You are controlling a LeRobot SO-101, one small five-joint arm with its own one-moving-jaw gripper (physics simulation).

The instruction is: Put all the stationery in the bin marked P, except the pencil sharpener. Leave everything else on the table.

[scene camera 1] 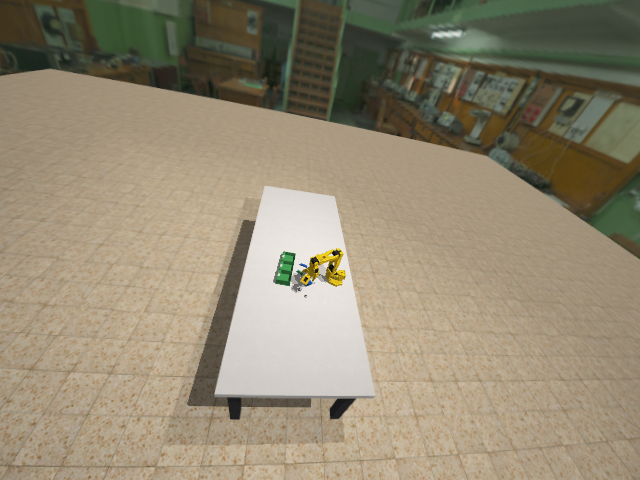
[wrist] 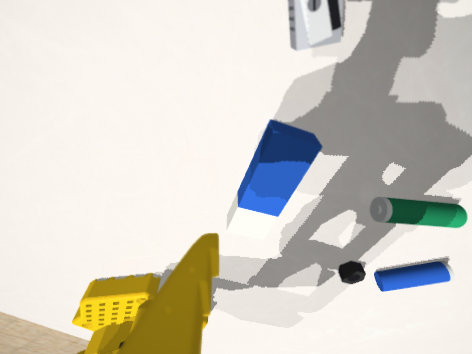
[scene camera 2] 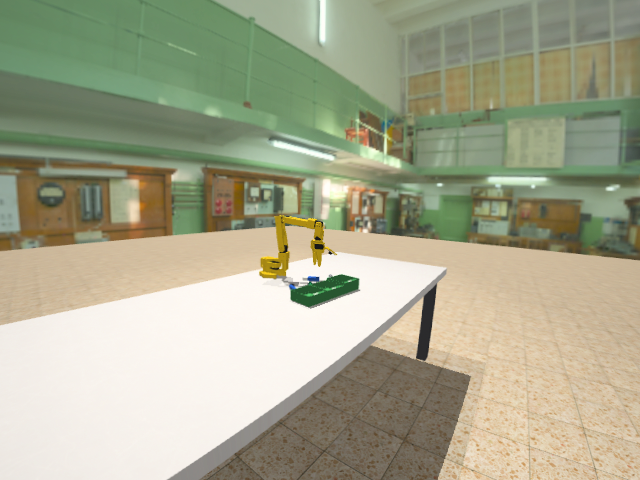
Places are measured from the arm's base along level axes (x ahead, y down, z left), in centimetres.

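Pixels of known places: hand, its tool point: [scene camera 1: 312,280] [wrist: 218,248] [scene camera 2: 314,264]; arm's base, origin of its link: [scene camera 1: 331,279] [scene camera 2: 276,276].
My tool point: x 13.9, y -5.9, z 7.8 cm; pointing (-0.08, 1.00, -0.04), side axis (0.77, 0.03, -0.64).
Observation:
For each thing: its top centre in the pictures, then the offset to it from my tool point. "pt": a spot on its surface instead. Level surfaces: height alone.
- blue eraser, centre of its top: [wrist: 267,195] [scene camera 2: 311,276] dx +0.5, dy +4.6, dz -2.8 cm
- grey metal pencil sharpener, a spot on its surface: [wrist: 316,30] pt dx +5.7, dy +4.8, dz +1.9 cm
- green cylinder, centre of its top: [wrist: 424,221] [scene camera 1: 300,272] dx +6.0, dy +4.5, dz -9.9 cm
- smaller blue cylinder, centre of its top: [wrist: 419,285] [scene camera 1: 303,264] dx +4.1, dy +4.5, dz -16.9 cm
- green bin row, a spot on its surface: [scene camera 2: 310,299] pt dx +18.0, dy +3.7, dz -24.8 cm
- small black nut-like piece, centre of its top: [wrist: 353,278] dx +0.6, dy +5.0, dz -13.9 cm
- small dark thing, centre of its top: [scene camera 1: 305,295] dx +2.9, dy +5.0, dz +7.0 cm
- white table, height of its surface: dy +5.9 cm
A blue eraser [wrist: 280,172] [scene camera 2: 311,278] with a white end lies on the table. A grey metal pencil sharpener [wrist: 316,30] shows at the top edge of the wrist view. A green cylinder [wrist: 425,213] [scene camera 1: 299,271] with a grey end and a smaller blue cylinder [wrist: 412,276] [scene camera 1: 302,265] lie to the right of the eraser in the wrist view. The green bin row [scene camera 1: 282,282] [scene camera 2: 310,299] has several compartments; the letter P cannot be read. My gripper [scene camera 2: 316,261] is open and empty, above the table. One notched jaw shows in the wrist view; the moving jaw is out of it.
A small black nut-like piece [wrist: 352,272] lies beside the blue cylinder. A small dark thing [scene camera 1: 305,296] lies on the white table [scene camera 1: 294,346] [scene camera 2: 170,361], too small to identify. The yellow arm base [scene camera 1: 336,277] [scene camera 2: 272,267] stands near one long table edge. The arm's shadow crosses the things.

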